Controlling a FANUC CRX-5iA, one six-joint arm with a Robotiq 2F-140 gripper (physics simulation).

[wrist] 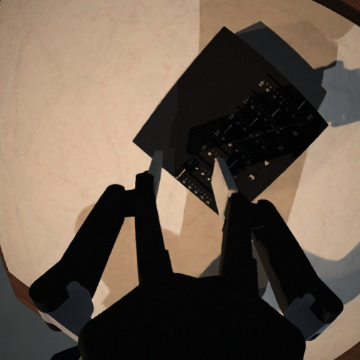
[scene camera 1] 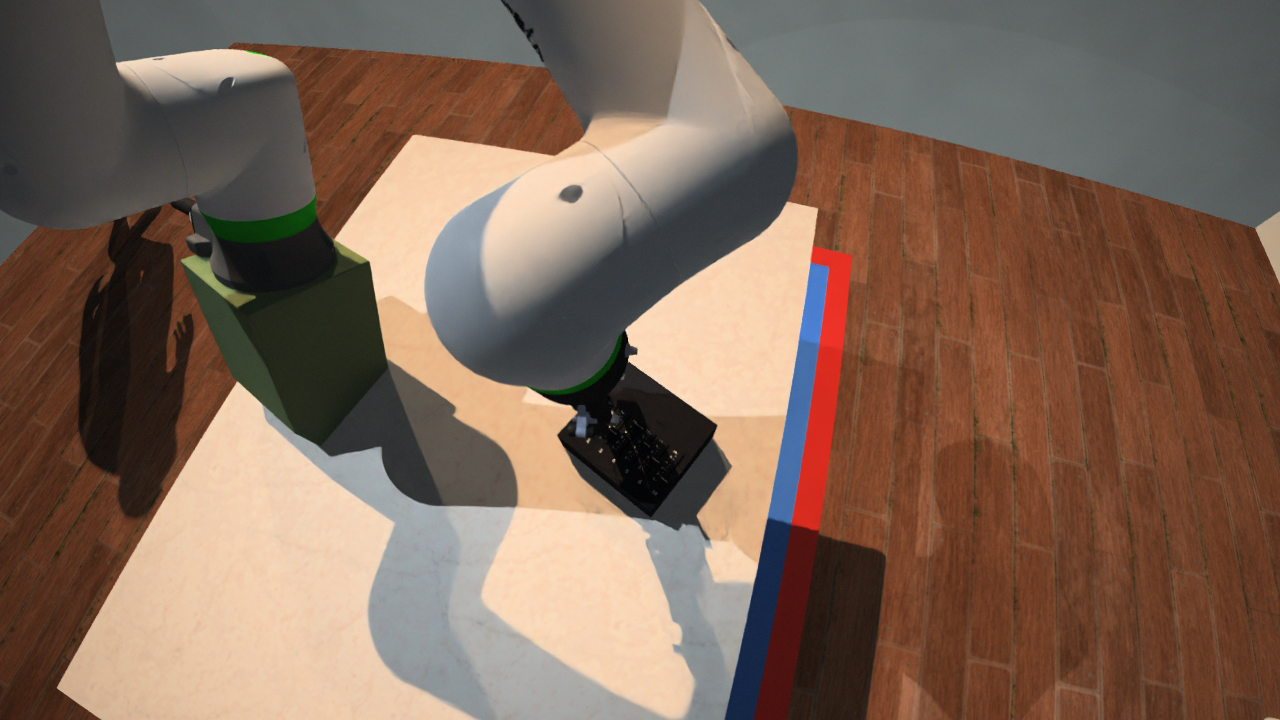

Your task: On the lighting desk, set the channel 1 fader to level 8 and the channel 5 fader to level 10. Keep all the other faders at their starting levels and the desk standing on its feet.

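Pixels of known places: gripper, fingertip midpoint: (scene camera 1: 611, 397); arm's base, link origin: (scene camera 1: 276, 259).
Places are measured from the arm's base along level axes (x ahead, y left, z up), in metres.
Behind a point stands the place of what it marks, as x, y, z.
Observation:
The black lighting desk (scene camera 1: 673, 404) @[0.531, 0.103, -0.163] (wrist: 195, 90) lies flat on the table, turned at an angle. In the wrist view the labels 3 to 6 and M show at its lower right; labels 1 and 2 are hidden. The channel 1 fader (wrist: 181, 174) shows as a pale line near the upper end of its slot. The channel 5 fader (wrist: 253, 121) appears above mid-slot; its exact level is too small to read. My gripper (wrist: 187, 166) is partly open and empty, its fingertips over the desk's channel 1 side. The right finger covers part of the lower channels.
A green block (scene camera 1: 326, 340) @[0.080, -0.048, -0.080] under another arm's base stands left of the desk on the pale table (scene camera 1: 223, 573) @[0.055, -0.397, -0.218]. Blue (scene camera 1: 799, 385) and red (scene camera 1: 823, 385) strips run along the table's right edge. Arm shadows darken the faders.

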